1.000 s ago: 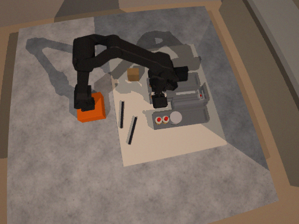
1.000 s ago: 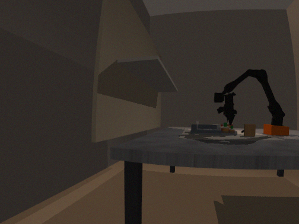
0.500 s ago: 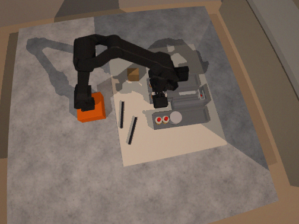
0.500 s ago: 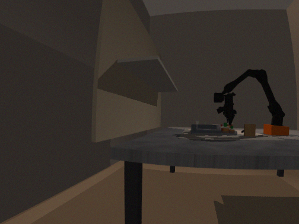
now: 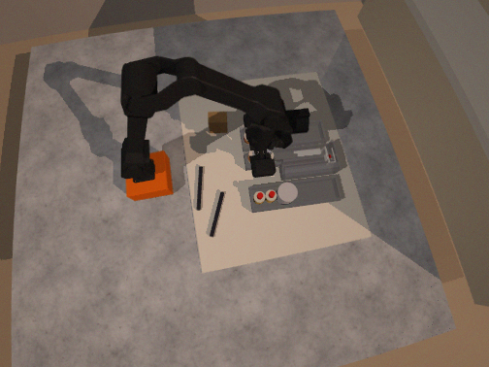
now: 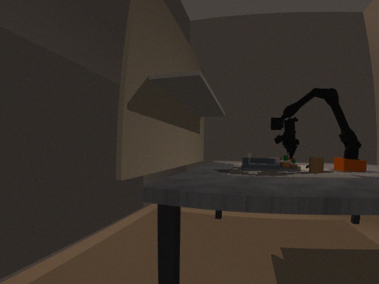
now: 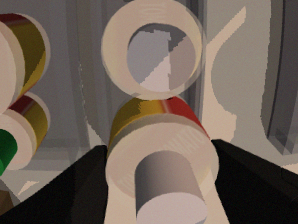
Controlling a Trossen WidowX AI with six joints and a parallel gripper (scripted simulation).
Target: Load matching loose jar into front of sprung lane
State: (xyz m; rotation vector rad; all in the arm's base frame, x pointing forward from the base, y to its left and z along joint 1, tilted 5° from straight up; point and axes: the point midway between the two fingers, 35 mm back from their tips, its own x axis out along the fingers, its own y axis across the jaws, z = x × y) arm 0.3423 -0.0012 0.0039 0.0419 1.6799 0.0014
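Now: gripper tip 140 mm short of the grey lane rack, 40 mm above it and 30 mm to the left of it. The rest, counted from my gripper tip: pale pusher plate (150 mm ahead, 30 mm to the right, 10 mm below); brown box (140 mm to the left, 100 mm behind, 20 mm below); grey disc (130 mm to the right, 80 mm ahead, 30 mm below).
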